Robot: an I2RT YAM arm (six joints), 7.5 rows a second.
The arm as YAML. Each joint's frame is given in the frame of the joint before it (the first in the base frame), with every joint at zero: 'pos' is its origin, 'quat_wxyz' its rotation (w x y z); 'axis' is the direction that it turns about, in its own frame. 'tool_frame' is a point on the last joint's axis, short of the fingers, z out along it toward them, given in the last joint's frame.
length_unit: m
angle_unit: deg
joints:
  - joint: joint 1
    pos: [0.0, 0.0, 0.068]
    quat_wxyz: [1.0, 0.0, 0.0, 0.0]
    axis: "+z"
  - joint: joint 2
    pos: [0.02, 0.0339, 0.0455]
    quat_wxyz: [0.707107, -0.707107, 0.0, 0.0]
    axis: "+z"
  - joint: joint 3
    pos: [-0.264, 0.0, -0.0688]
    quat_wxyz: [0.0, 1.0, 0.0, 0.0]
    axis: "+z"
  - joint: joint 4
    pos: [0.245, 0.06, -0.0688]
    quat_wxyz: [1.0, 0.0, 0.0, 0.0]
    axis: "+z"
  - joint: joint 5
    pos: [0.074, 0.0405, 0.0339]
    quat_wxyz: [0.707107, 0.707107, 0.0, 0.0]
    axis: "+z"
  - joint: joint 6
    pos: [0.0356, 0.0, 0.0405]
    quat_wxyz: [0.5, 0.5, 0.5, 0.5]
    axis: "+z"
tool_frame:
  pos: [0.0, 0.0, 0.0]
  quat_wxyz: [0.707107, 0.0, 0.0, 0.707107]
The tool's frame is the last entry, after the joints.
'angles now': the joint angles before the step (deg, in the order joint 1, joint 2, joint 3, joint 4, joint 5, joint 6). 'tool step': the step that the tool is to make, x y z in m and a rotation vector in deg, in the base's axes. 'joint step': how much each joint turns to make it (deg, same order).
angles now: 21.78 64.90 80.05 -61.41 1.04 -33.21
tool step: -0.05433 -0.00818 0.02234 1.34 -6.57 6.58
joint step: 4.66 -9.57 0.02 -3.02 -0.42 -2.38
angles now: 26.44 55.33 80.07 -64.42 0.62 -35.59
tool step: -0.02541 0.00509 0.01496 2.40 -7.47 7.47
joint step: 7.08 -4.22 0.18 3.29 0.64 -1.58
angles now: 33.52 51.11 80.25 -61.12 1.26 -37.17
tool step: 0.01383 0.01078 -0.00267 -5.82 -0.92 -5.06
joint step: 2.75 3.50 0.87 0.06 9.44 -0.15
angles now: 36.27 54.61 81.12 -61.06 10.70 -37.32
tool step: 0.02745 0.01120 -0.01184 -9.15 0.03 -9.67
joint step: 0.00 5.68 0.22 0.00 12.15 0.00
